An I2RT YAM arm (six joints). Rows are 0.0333 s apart.
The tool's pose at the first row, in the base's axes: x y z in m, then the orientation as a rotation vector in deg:
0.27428, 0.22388, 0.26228, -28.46, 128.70, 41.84
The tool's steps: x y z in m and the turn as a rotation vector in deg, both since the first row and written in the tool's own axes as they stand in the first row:
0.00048, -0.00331, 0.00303, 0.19, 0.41, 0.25
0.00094, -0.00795, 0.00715, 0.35, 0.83, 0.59
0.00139, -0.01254, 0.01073, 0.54, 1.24, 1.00
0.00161, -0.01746, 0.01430, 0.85, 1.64, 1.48
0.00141, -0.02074, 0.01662, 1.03, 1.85, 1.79
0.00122, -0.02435, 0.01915, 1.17, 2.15, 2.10
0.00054, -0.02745, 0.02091, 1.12, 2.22, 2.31
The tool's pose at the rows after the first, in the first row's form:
0.27728, 0.22319, 0.25898, -28.29, 129.23, 41.71
0.28156, 0.22216, 0.25458, -28.03, 129.80, 41.65
0.28554, 0.22083, 0.25052, -27.68, 130.39, 41.60
0.28985, 0.21928, 0.24652, -27.19, 131.03, 41.44
0.29293, 0.21825, 0.24414, -26.86, 131.39, 41.37
0.29628, 0.21710, 0.24152, -26.59, 131.83, 41.33
0.29930, 0.21592, 0.23988, -26.41, 131.97, 41.49

